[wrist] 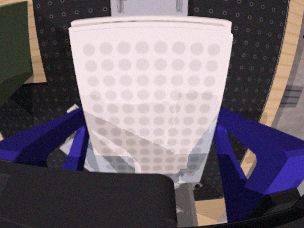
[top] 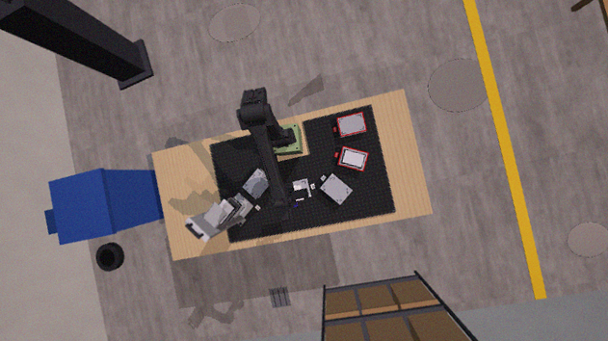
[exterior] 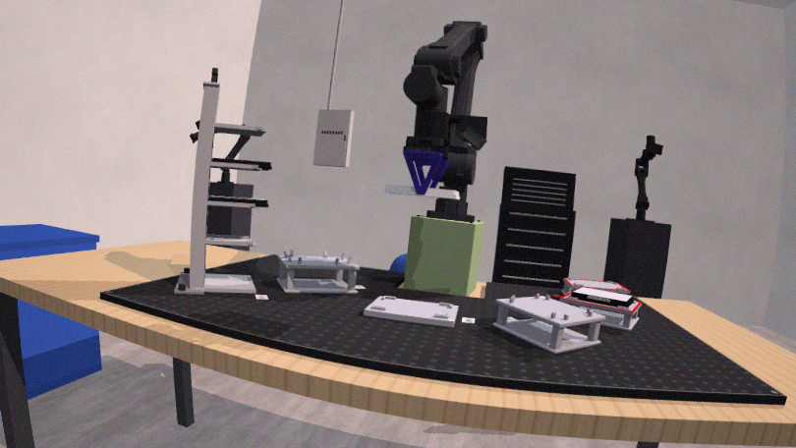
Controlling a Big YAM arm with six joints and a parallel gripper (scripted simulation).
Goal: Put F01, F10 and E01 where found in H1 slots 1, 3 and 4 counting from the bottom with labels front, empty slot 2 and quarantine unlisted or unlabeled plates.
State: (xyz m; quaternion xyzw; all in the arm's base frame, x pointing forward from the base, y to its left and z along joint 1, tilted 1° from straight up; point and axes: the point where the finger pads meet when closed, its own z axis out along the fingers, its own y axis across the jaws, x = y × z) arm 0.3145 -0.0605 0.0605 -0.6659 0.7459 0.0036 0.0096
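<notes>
My gripper is now 230 mm above the flat grey nest. Also, from my hand: white well plate: right at my hand; A1 corner mark: 220 mm below, 70 mm to the left, 60 mm ahead; N6 tag: 230 mm below, 110 mm to the left, 10 mm ahead.
</notes>
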